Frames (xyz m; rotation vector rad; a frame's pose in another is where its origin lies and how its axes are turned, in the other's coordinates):
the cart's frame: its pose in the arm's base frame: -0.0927 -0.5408 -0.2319 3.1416 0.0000 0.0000
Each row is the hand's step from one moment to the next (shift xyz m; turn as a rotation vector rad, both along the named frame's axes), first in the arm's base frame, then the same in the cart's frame.
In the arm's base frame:
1: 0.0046 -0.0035 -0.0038 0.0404 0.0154 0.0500
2: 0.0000 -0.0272 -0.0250 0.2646 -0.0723 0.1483
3: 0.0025 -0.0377 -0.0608 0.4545 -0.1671 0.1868
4: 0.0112 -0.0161 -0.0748 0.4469 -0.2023 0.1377
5: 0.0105 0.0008 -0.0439 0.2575 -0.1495 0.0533
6: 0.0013 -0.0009 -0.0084 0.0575 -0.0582 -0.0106
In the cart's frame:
1: 0.0046 0.0035 0.0038 0.0404 -0.0154 -0.0500
2: 0.0000 0.0272 0.0250 0.2646 0.0723 -0.1483
3: 0.0025 0.0377 0.0608 0.4545 0.1671 -0.1868
4: 0.0112 0.0161 0.0748 0.4469 0.2023 -0.1377
5: 0.0105 -0.0008 0.0439 0.2575 0.1495 -0.0533
6: 0.0013 0.0009 0.0084 0.0575 0.0582 0.0106

